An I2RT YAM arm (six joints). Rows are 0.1 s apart.
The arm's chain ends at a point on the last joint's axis. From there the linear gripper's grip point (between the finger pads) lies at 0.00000 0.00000 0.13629 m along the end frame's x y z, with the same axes.
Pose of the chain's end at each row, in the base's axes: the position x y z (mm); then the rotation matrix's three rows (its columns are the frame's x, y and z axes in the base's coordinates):
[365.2 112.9 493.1], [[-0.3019 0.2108 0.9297], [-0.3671 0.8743 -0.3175], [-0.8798 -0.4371 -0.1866]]
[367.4 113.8 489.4], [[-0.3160 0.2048 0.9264], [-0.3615 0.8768 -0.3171], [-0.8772 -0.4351 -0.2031]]
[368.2 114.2 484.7], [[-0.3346 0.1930 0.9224], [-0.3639 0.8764 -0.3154], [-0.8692 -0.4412 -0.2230]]
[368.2 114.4 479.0], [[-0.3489 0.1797 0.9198], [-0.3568 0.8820 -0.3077], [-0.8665 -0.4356 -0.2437]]
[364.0 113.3 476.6], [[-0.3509 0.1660 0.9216], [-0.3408 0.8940 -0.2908], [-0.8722 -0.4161 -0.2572]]
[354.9 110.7 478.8], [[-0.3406 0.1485 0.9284], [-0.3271 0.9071 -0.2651], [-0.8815 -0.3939 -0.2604]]
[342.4 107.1 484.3], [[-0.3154 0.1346 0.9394], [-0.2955 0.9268 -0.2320], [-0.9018 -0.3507 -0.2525]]
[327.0 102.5 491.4], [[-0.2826 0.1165 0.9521], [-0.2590 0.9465 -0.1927], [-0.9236 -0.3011 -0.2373]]
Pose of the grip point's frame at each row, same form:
[491.9 69.6 467.7], [[-0.3019 0.2108 0.9297], [-0.3671 0.8743 -0.3175], [-0.8798 -0.4371 -0.1866]]
[493.7 70.6 461.7], [[-0.3160 0.2048 0.9264], [-0.3615 0.8768 -0.3171], [-0.8772 -0.4351 -0.2031]]
[493.9 71.2 454.3], [[-0.3346 0.1930 0.9224], [-0.3639 0.8764 -0.3154], [-0.8692 -0.4412 -0.2230]]
[493.6 72.5 445.8], [[-0.3489 0.1797 0.9198], [-0.3568 0.8820 -0.3077], [-0.8665 -0.4356 -0.2437]]
[489.6 73.7 441.5], [[-0.3509 0.1660 0.9216], [-0.3408 0.8940 -0.2908], [-0.8722 -0.4161 -0.2572]]
[481.4 74.6 443.3], [[-0.3406 0.1485 0.9284], [-0.3271 0.9071 -0.2651], [-0.8815 -0.3939 -0.2604]]
[470.4 75.5 449.9], [[-0.3154 0.1346 0.9394], [-0.2955 0.9268 -0.2320], [-0.9018 -0.3507 -0.2525]]
[456.8 76.2 459.1], [[-0.2826 0.1165 0.9521], [-0.2590 0.9465 -0.1927], [-0.9236 -0.3011 -0.2373]]

